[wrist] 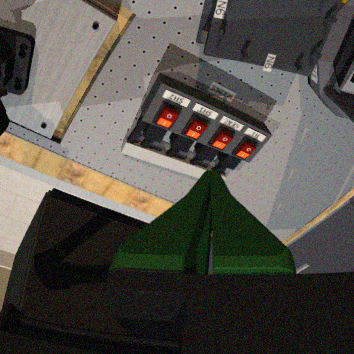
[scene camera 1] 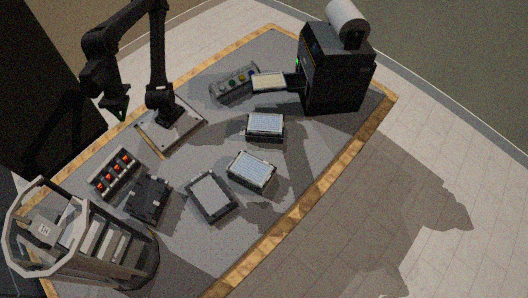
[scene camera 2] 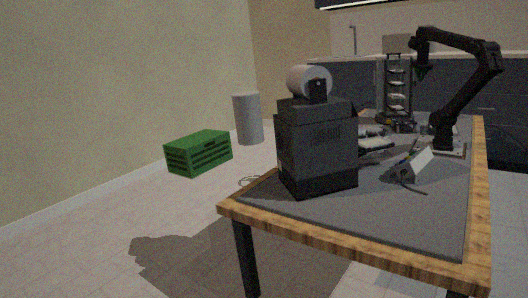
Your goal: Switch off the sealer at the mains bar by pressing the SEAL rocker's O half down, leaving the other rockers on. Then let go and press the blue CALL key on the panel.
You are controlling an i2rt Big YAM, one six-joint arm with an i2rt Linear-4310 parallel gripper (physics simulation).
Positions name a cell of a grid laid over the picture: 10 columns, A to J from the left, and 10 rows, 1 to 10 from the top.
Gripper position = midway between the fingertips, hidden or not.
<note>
My gripper (scene camera 1: C5) is shut, holding nothing. I also see a rack (scene camera 2: H3).
My gripper is seen too in the wrist view (wrist: F6). The rack shows as well in the wrist view (wrist: J3).
</note>
